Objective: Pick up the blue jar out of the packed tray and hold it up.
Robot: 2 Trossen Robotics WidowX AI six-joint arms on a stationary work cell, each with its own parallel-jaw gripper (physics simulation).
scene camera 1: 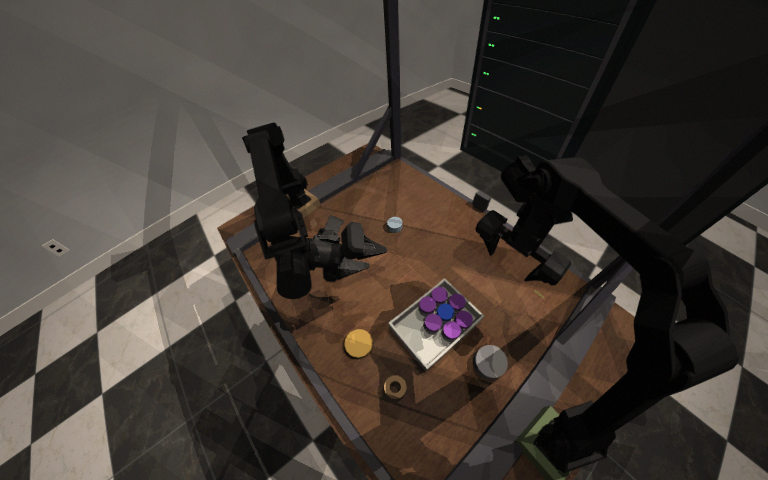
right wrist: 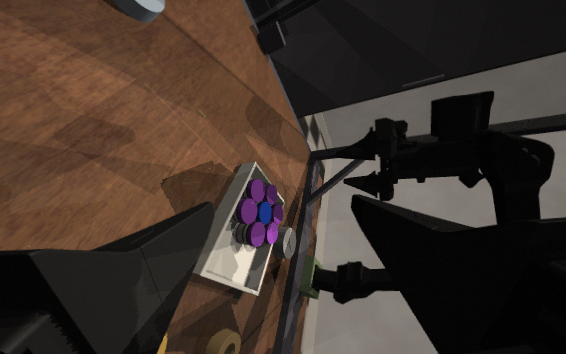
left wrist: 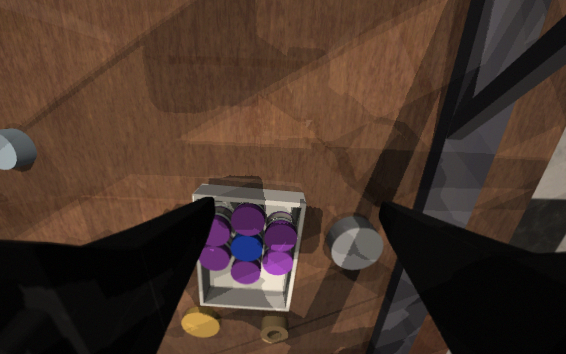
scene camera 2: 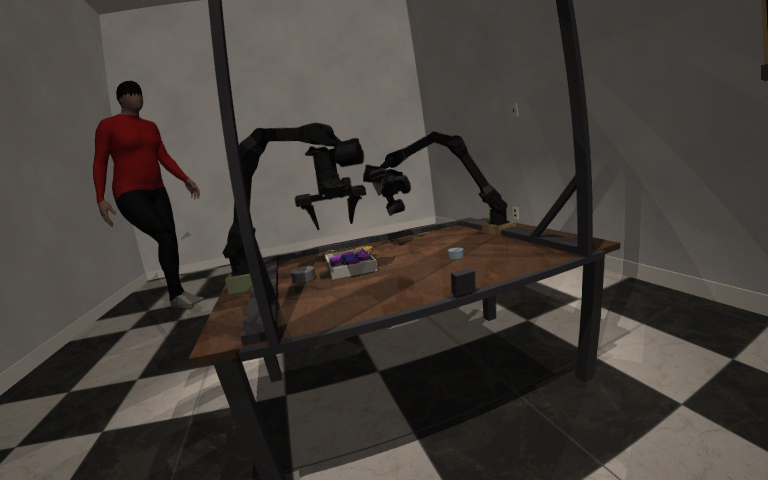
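Where they show: left gripper, fingertip midpoint: (scene camera 1: 508, 266) (right wrist: 339, 169) (left wrist: 298, 207) (scene camera 2: 335, 227); right gripper, fingertip midpoint: (scene camera 1: 377, 258) (right wrist: 283, 204) (scene camera 2: 385, 205); left arm's base, origin of the base link: (scene camera 1: 555, 444) (right wrist: 316, 278) (scene camera 2: 243, 272); right arm's base, origin of the base link: (scene camera 1: 299, 200) (scene camera 2: 499, 223).
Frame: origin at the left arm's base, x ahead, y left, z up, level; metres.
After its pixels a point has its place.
Observation:
The blue jar (scene camera 1: 445, 311) @[x 0.351, y -0.025, z -0.006 m] (scene camera 2: 350, 257) @[x 0.353, y -0.034, z -0.007 m] (left wrist: 246, 248) @[x 0.351, y -0.026, z -0.006 m] (right wrist: 265, 213) @[x 0.351, y -0.024, z -0.006 m] stands in the white tray (scene camera 1: 410, 331) @[x 0.374, y 0.067, z -0.046 m] (scene camera 2: 353, 270) @[x 0.350, y -0.095, z -0.033 m] (left wrist: 245, 296) @[x 0.349, y 0.096, z -0.032 m], closely ringed by several purple jars (scene camera 1: 439, 294) @[x 0.394, y -0.045, z -0.006 m] (left wrist: 248, 219) @[x 0.351, y -0.071, z -0.006 m]. One end of the tray is bare. My left gripper (scene camera 1: 509, 266) @[x 0.313, y -0.161, z 0.116 m] (scene camera 2: 334, 225) @[x 0.313, y -0.161, z 0.116 m] (left wrist: 298, 207) @[x 0.313, y -0.161, z 0.116 m] is open and empty, pointing down high above the table; in its wrist view the blue jar lies below and left of the middle between the fingers. My right gripper (scene camera 1: 377, 256) @[x 0.508, y 0.059, z 0.128 m] (right wrist: 283, 204) @[x 0.508, y 0.059, z 0.128 m] is open and empty, tilted sideways above the table, to the tray's upper left in scene camera 1.
A grey cylinder (scene camera 1: 491, 362) @[x 0.194, y -0.027, z -0.020 m] (scene camera 2: 303, 275) @[x 0.198, y -0.067, z -0.028 m] (left wrist: 356, 243) @[x 0.200, y -0.041, z -0.020 m] stands beside the tray. A yellow disc (scene camera 1: 358, 343) @[x 0.427, y 0.191, z -0.038 m] (left wrist: 200, 322) @[x 0.428, y 0.181, z -0.038 m] and a brass ring (scene camera 1: 387, 387) @[x 0.300, y 0.194, z -0.025 m] lie past its bare end. A pale blue cylinder (scene camera 1: 394, 224) @[x 0.670, y -0.109, z -0.026 m] (scene camera 2: 455, 253) @[x 0.665, y -0.137, z -0.031 m] stands farther off. A dark block (scene camera 1: 481, 200) @[x 0.555, y -0.396, z -0.006 m] (scene camera 2: 463, 281) @[x 0.555, y -0.419, z -0.012 m] sits at the table edge.

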